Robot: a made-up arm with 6 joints. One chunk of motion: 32 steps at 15 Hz.
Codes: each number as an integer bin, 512 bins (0 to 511) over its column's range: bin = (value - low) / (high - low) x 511, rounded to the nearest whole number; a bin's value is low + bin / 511 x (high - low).
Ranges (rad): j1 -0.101..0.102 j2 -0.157..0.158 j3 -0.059..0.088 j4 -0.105..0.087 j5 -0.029..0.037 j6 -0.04..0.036
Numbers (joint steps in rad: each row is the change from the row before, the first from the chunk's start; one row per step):
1: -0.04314 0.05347 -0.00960 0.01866 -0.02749 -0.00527
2: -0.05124 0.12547 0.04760 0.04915 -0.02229 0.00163
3: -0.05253 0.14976 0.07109 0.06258 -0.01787 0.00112
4: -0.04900 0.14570 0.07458 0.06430 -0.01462 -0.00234
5: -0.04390 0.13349 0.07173 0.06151 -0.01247 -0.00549
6: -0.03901 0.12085 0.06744 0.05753 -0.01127 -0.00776
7: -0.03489 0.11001 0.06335 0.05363 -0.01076 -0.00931
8: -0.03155 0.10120 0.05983 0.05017 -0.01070 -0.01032
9: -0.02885 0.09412 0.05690 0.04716 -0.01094 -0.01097
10: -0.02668 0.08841 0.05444 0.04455 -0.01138 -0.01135
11: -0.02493 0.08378 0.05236 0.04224 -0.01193 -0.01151
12: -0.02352 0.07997 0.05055 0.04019 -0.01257 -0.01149
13: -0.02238 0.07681 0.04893 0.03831 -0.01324 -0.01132
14: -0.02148 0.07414 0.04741 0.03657 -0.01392 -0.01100
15: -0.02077 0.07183 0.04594 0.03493 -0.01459 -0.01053
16: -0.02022 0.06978 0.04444 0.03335 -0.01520 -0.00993
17: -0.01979 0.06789 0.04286 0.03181 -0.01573 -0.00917
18: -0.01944 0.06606 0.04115 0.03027 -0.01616 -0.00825
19: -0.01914 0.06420 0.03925 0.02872 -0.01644 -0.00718
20: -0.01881 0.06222 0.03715 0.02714 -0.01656 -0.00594
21: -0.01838 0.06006 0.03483 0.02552 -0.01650 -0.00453
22: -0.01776 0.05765 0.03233 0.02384 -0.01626 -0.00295
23: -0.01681 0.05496 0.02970 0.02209 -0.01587 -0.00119
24: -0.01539 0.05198 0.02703 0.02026 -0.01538 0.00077
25: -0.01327 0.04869 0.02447 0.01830 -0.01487 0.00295
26: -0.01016 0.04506 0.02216 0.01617 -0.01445 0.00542
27: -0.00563 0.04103 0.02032 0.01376 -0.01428 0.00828
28: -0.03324 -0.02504 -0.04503 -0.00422 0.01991 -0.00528
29: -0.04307 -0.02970 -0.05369 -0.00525 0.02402 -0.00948
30: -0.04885 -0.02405 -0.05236 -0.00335 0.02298 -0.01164
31: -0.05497 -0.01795 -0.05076 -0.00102 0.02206 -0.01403
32: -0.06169 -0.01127 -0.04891 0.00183 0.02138 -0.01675
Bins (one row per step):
1: 146 341 172 329 12 234
2: 125 458 371 410 52 280
3: 122 498 452 446 86 276
4: 131 491 464 451 111 253
5: 144 471 454 443 128 232
6: 156 451 440 433 137 217
7: 166 433 425 422 141 206
8: 175 419 413 413 142 200
9: 182 407 403 405 140 195
10: 187 398 394 398 136 193
11: 191 391 387 392 132 192
12: 195 384 381 386 127 192
13: 198 379 375 381 122 193
14: 200 375 370 377 117 195
15: 202 371 365 372 112 198
16: 203 368 360 368 107 202
17: 204 365 354 364 103 207
18: 205 362 348 360 99 213
19: 206 359 342 356 97 221
20: 207 356 334 352 96 229
21: 208 352 326 347 97 238
22: 210 348 317 343 99 249
23: 212 344 308 338 102 261
24: 216 339 299 333 105 274
25: 221 334 290 328 109 289
26: 229 328 282 322 113 305
27: 240 321 276 316 114 325
28: 171 214 49 268 379 233
29: 146 207 18 265 411 205
30: 131 216 23 271 402 191
31: 116 226 29 277 395 175
32: 99 236 35 284 390 156

